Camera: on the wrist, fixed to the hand. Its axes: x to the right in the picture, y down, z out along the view.
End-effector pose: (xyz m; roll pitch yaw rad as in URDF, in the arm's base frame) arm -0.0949 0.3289 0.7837 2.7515 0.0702 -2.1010
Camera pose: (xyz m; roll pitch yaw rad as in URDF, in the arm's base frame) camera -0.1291 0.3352 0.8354 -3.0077 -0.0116 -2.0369
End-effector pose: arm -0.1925 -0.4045 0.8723 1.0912 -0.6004 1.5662
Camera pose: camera -0.2476 -0.4133 0.9000 1.5665 -0.5273 1.6537
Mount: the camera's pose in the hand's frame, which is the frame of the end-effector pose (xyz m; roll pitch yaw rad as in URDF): 0.0082 0.0502 -0.0360 0.5207 0.1000 -0.0284
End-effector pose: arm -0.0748 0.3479 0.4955 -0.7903 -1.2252 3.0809
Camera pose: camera -0.1355 0.3418 0.4826 -0.0520 -1.1650 2.8487
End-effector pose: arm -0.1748 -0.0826 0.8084 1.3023 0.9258 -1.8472
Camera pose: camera -0.1384 -0.1303 0.8252 1.9535 0.9739 -1.6886
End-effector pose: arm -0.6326 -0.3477 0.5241 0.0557 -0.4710 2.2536
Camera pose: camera -0.6871 -0.3633 0.4983 0.5877 -0.3694 2.2293
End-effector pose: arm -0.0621 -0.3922 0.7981 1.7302 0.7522 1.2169
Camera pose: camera -0.0728 -0.3416 0.8329 2.3502 0.7592 1.3595
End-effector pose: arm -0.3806 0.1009 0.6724 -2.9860 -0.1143 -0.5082
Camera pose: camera -0.4031 0.0503 0.7009 -2.4660 -0.2175 -0.4955
